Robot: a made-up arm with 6 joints. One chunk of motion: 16 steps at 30 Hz.
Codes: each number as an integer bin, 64 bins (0 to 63) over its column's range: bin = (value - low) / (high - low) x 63, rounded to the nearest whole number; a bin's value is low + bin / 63 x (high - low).
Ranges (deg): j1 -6..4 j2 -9..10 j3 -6..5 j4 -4..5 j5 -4..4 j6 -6..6
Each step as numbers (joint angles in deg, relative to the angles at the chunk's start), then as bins.
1 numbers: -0.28 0.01 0.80 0.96 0.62 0.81
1 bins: 36 30 39 35 36 36
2 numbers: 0.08 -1.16 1.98 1.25 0.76 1.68
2 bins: 38 26 46 37 37 40
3 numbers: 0.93 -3.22 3.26 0.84 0.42 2.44
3 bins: 44 19 53 34 35 44
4 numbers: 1.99 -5.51 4.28 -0.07 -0.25 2.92
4 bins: 50 12 59 28 30 47
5 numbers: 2.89 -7.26 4.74 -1.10 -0.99 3.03
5 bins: 56 6 62 20 24 47
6 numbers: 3.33 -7.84 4.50 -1.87 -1.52 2.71
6 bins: 59 4 60 15 20 46
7 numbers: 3.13 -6.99 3.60 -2.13 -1.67 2.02
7 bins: 58 7 55 13 18 42
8 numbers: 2.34 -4.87 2.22 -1.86 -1.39 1.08
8 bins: 53 14 47 15 21 37
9 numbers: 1.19 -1.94 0.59 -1.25 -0.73 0.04
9 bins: 45 23 38 19 26 32
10 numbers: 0.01 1.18 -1.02 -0.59 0.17 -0.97
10 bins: 38 34 29 24 33 26
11 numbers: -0.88 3.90 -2.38 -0.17 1.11 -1.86
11 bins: 32 43 21 27 40 22
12 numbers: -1.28 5.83 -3.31 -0.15 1.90 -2.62
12 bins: 30 49 15 27 46 18
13 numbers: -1.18 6.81 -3.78 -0.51 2.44 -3.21
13 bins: 30 52 13 24 51 15
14 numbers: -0.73 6.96 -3.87 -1.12 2.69 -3.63
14 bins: 33 53 12 20 53 12
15 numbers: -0.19 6.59 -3.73 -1.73 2.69 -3.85
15 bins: 37 52 13 16 53 11
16 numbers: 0.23 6.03 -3.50 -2.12 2.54 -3.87
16 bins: 39 50 14 13 52 11
